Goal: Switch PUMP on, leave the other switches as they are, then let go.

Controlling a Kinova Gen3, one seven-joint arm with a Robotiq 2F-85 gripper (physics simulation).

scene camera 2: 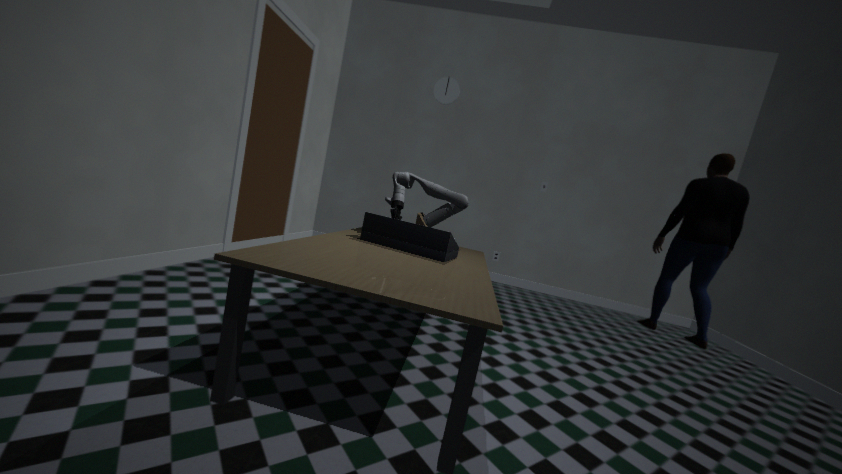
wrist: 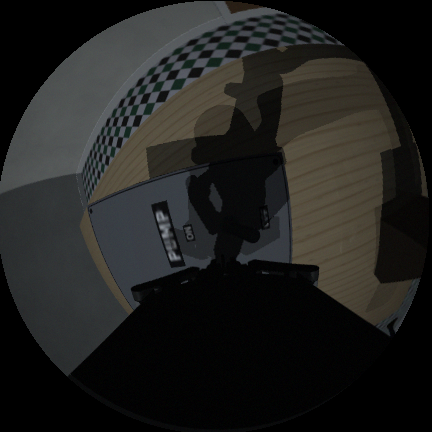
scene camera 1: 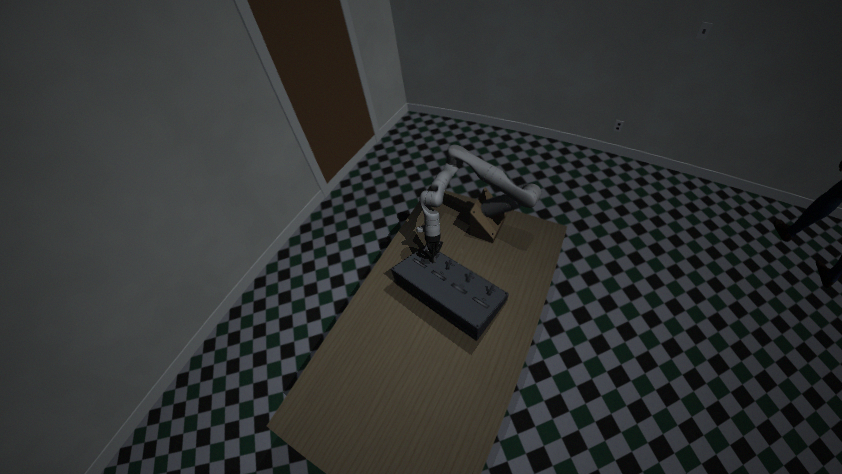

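Pixels of known places: gripper, fingertip midpoint: (wrist: 222, 261) (scene camera 1: 433, 261); arm's base, link origin: (scene camera 2: 426, 222) (scene camera 1: 487, 208).
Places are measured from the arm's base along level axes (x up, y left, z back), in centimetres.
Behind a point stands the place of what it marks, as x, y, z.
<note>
The dark switch box (scene camera 1: 447, 295) @[0.4, 2.9, -55.8] (scene camera 2: 406, 235) @[-4.7, -1.1, -60.7] (wrist: 125, 240) @[0.1, -19.7, -50.4] lies on the table. In the wrist view its PUMP label (wrist: 167, 234) @[-2.1, -18.2, -44.4] is beside the ON label (wrist: 188, 232) @[-3.0, -17.6, -42.1], with the shadowed OFF label (wrist: 264, 217) @[-6.0, -15.9, -34.2] on the far side. The dark PUMP lever (wrist: 245, 232) @[-1.0, -16.5, -35.5] lies between them, its rounded tip toward the OFF side; shadow blurs its base. My gripper (scene camera 1: 433, 259) @[-4.0, -12.7, -40.1] (scene camera 2: 396, 217) @[-4.0, -12.7, -40.1] (wrist: 222, 261) @[-4.0, -12.7, -40.1] is shut and empty, low over the box's PUMP end, close to the lever; contact cannot be told. Three other levers (scene camera 1: 448, 264) @[-2.3, -4.7, -39.4] (scene camera 1: 469, 276) @[-2.3, 7.3, -41.4] (scene camera 1: 489, 289) @[-2.0, 18.8, -43.9] stand along the box; their settings are too small to read.
The wooden table (scene camera 1: 377, 400) @[-13.2, -5.3, -108.5] (scene camera 2: 329, 267) @[-13.3, -13.0, -128.2] carries the box and, behind it, a wooden bracket (scene camera 1: 486, 222) @[-2.8, 2.4, -6.9] by the arm's base. A person (scene camera 2: 712, 217) stands at the right, away from the table. Shadows of the arm fall across the box and table.
</note>
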